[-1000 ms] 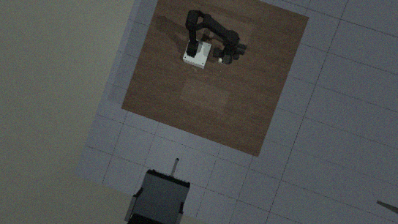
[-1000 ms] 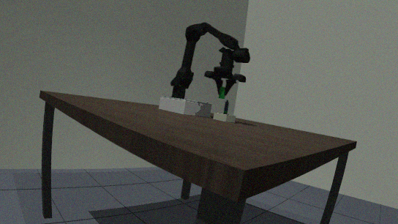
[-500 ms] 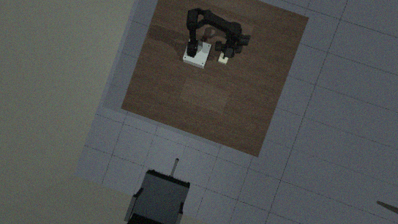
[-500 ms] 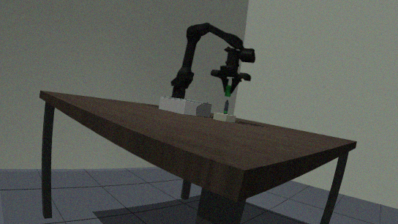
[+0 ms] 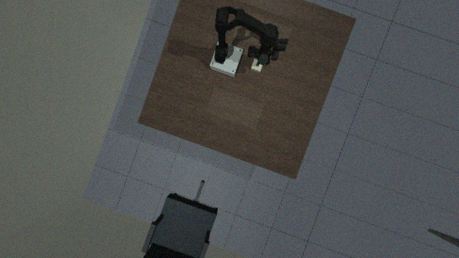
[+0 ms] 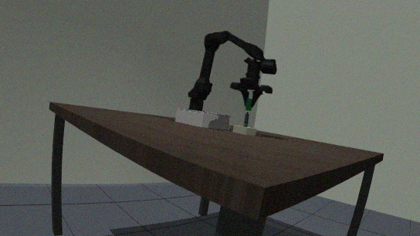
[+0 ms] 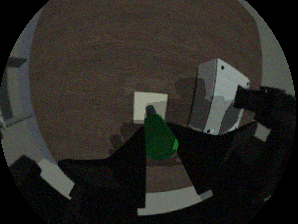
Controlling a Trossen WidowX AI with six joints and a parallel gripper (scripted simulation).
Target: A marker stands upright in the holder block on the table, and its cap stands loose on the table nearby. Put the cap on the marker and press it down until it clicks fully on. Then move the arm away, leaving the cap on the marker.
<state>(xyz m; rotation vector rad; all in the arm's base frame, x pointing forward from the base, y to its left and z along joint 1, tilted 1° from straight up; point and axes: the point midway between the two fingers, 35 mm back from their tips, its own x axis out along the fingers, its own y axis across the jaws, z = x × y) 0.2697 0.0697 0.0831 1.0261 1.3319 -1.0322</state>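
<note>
Right now my gripper tip is 10 cm above the white holder block. From my gripper tip the other things lie so: green cap (1 cm above).
</note>
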